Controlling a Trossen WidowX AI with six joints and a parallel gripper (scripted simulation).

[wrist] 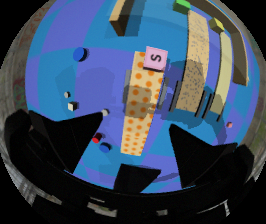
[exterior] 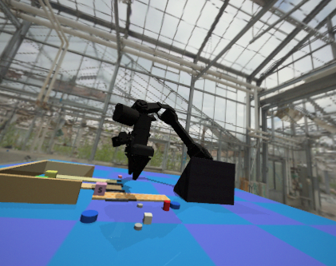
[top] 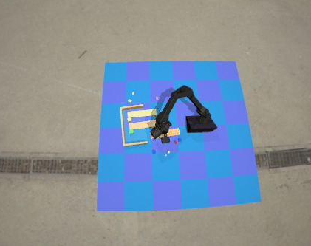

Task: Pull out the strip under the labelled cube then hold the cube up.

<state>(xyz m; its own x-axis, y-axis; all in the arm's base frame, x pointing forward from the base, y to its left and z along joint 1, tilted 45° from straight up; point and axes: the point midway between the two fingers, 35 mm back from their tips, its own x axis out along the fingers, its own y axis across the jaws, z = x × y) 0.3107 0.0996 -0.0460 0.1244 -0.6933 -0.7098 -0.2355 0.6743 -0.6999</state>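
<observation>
Right now the pink labelled cube is 8 cm ahead of my gripper tip, 4 cm below it and 1 cm to the left of it. The rest, counted from my gripper tip: orange-dotted strip: 6 cm below, 2 cm behind, 1 cm to the right; then red cylinder: 11 cm behind, 6 cm to the left, 5 cm below.
</observation>
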